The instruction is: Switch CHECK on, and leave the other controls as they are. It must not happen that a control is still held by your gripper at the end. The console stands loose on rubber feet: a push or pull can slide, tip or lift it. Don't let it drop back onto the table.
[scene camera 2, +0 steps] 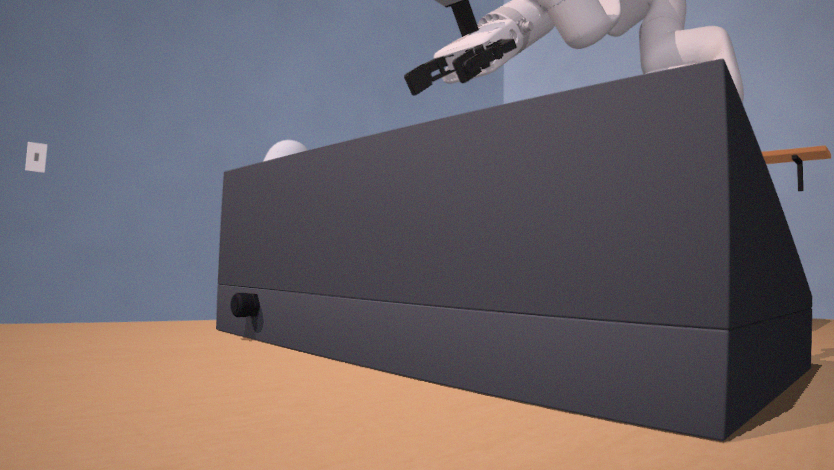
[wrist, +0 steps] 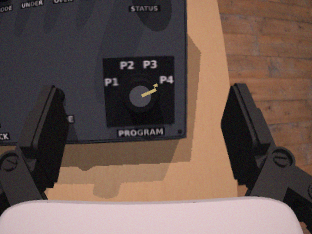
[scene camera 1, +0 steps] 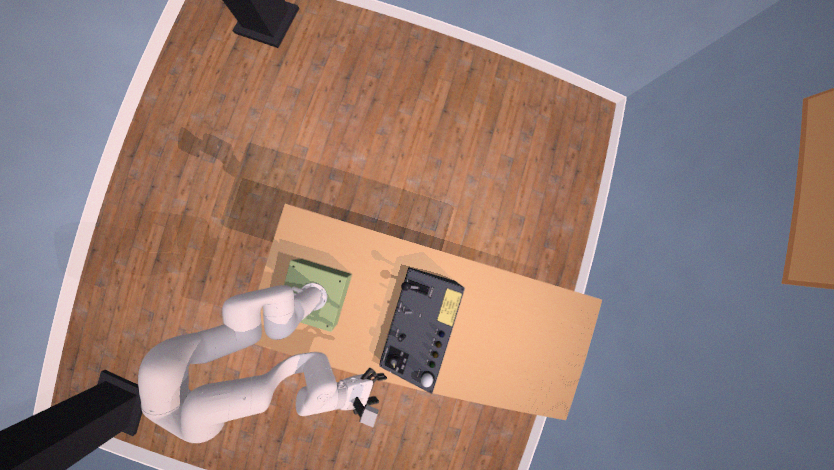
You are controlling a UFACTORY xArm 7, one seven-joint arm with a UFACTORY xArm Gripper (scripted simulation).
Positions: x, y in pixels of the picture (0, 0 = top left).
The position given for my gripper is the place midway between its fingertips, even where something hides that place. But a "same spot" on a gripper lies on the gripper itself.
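A dark grey console is visible to me in the wrist view, in scene camera 1 and in scene camera 2 (619, 250). On that console, (wrist: 87, 57) and (scene camera 1: 410, 350) are one and the same spot. My gripper is there in the wrist view and in scene camera 2, and it shows in scene camera 1 (381, 387) too. For the gripper, it is (wrist: 252, 154) and (scene camera 2: 426, 69) that are the same spot.
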